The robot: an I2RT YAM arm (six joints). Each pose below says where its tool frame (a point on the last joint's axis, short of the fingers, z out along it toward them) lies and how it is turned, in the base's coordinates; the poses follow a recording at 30 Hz.
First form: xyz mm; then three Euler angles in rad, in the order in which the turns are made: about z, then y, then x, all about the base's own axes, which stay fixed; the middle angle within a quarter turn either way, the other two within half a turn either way.
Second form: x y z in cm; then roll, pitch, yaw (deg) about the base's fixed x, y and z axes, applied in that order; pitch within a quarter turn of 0, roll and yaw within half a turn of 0. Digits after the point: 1 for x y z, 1 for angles.
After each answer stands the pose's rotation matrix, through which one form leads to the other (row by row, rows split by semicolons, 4 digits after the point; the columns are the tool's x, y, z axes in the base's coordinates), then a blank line. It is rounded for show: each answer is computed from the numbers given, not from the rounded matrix.
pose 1, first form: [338 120 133 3.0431 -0.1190 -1.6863]
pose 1, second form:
[33.8 12.0 13.3 96.6 4.8 -172.6]
-0.9881 -0.0976 -0.1187; -0.1287 0.1031 0.9863; -0.0841 0.9899 -0.1144

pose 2, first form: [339 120 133 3.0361 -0.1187 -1.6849]
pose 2, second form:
[33.9 12.0 13.3 96.5 5.2 -172.6]
-0.9874 -0.1046 -0.1184; -0.1290 0.1008 0.9865; -0.0912 0.9894 -0.1131

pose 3, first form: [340 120 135 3.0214 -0.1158 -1.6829]
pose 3, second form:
[34.0 12.0 13.5 96.4 6.1 -172.6]
-0.9861 -0.1191 -0.1155; -0.1274 0.0973 0.9871; -0.1063 0.9881 -0.1111

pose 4, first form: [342 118 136 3.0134 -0.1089 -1.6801]
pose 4, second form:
[34.2 11.8 13.6 96.3 6.6 -173.0]
-0.9859 -0.1271 -0.1087; -0.1211 0.0944 0.9881; -0.1153 0.9874 -0.1084

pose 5, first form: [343 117 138 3.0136 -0.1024 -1.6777]
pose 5, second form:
[34.3 11.7 13.8 96.1 6.7 -173.4]
-0.9866 -0.1270 -0.1022; -0.1144 0.0929 0.9891; -0.1161 0.9876 -0.1061

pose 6, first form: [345 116 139 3.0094 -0.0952 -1.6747]
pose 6, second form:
[34.5 11.6 13.9 96.0 7.0 -173.8]
-0.9868 -0.1312 -0.0951; -0.1074 0.0904 0.9901; -0.1213 0.9872 -0.1032

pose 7, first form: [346 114 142 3.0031 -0.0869 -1.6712]
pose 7, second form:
[34.6 11.4 14.2 95.8 7.4 -174.2]
-0.9867 -0.1375 -0.0868; -0.0994 0.0874 0.9912; -0.1287 0.9866 -0.0999

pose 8, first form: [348 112 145 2.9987 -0.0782 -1.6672]
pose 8, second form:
[34.8 11.2 14.5 95.6 7.7 -174.8]
-0.9868 -0.1420 -0.0781; -0.0907 0.0842 0.9923; -0.1343 0.9863 -0.0960

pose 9, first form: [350 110 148 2.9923 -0.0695 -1.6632]
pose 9, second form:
[35.0 11.0 14.8 95.3 8.2 -175.2]
-0.9865 -0.1484 -0.0694; -0.0821 0.0810 0.9933; -0.1418 0.9856 -0.0920

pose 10, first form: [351 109 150 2.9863 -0.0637 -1.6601]
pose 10, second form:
[35.1 10.9 15.0 95.2 8.5 -175.6]
-0.9860 -0.1544 -0.0637; -0.0764 0.0783 0.9940; -0.1484 0.9849 -0.0890

